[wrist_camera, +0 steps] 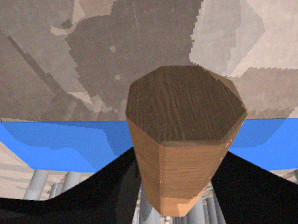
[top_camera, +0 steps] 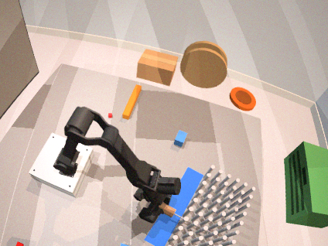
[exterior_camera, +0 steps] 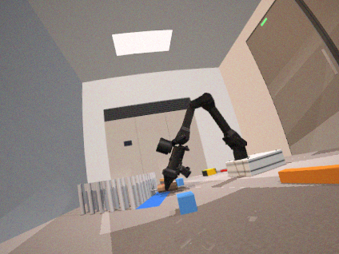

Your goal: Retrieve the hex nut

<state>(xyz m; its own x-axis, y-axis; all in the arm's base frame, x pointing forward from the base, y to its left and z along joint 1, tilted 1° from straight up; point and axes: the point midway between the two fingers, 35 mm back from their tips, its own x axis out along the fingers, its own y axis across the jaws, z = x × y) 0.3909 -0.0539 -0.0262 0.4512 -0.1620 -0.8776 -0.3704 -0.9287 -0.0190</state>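
My gripper tip is now 5 cm short of the blue taped strip, 3 cm to the right of it and 2 cm above it. From my gripper tip the other things lie so: red cube 41 cm to the left, 33 cm behind, 1 cm below; then orange bar 52 cm to the left, 24 cm behind.
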